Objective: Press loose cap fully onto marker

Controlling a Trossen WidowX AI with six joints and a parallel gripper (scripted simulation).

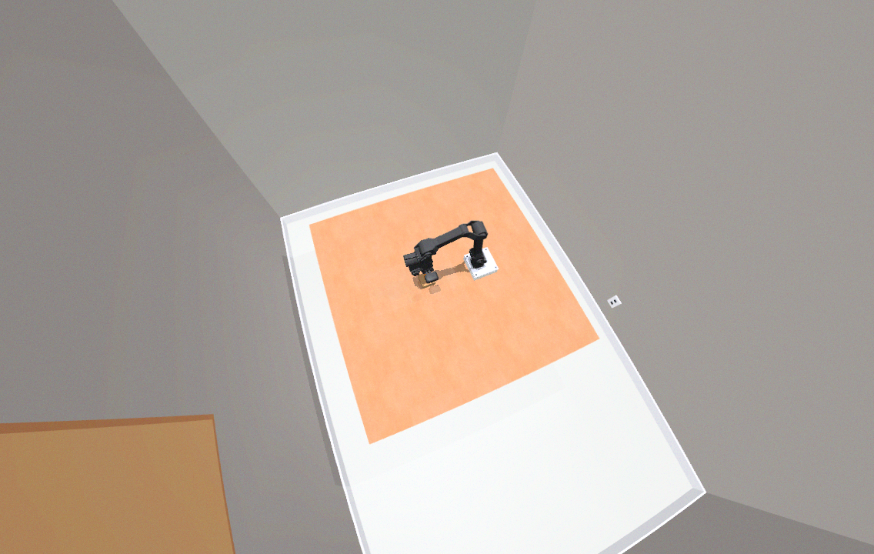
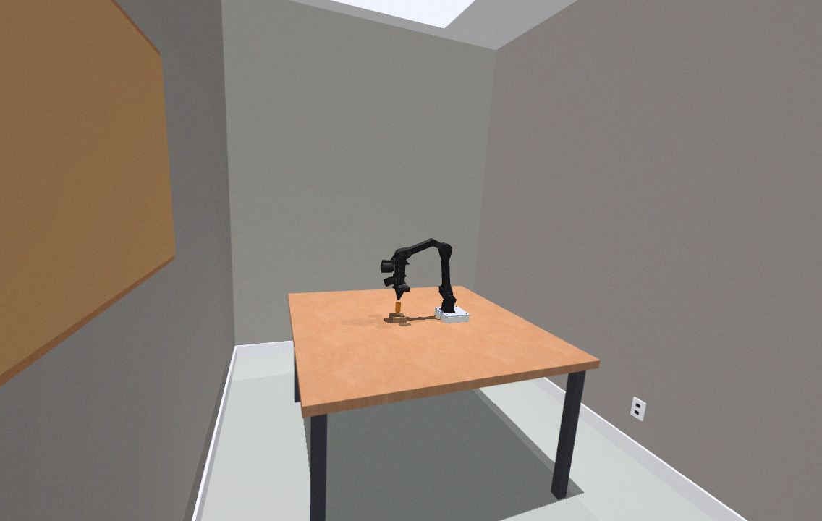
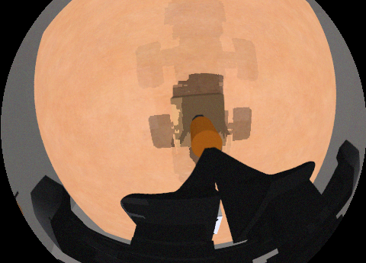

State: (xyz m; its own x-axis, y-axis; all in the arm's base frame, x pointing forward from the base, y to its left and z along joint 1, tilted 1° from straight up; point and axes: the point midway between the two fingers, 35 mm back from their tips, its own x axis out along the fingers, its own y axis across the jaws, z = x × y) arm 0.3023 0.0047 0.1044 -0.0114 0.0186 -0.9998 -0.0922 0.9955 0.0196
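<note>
My gripper tip is now 4 cm above the orange cap.
</note>
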